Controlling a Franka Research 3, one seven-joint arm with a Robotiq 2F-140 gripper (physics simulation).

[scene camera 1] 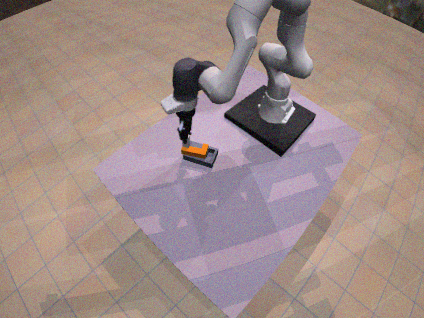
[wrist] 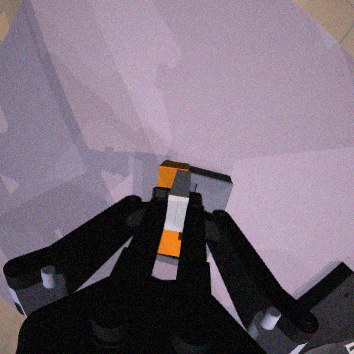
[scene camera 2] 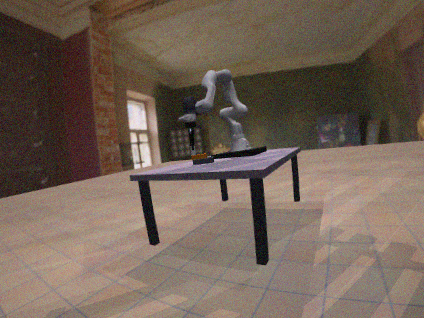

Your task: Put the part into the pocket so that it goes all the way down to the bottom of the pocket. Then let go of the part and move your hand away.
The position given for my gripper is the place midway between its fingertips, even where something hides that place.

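An orange L-shaped part (wrist: 167,169) still rests on a grey pocket block (wrist: 214,187). My gripper (wrist: 181,183) holds the orange L-shaped part.
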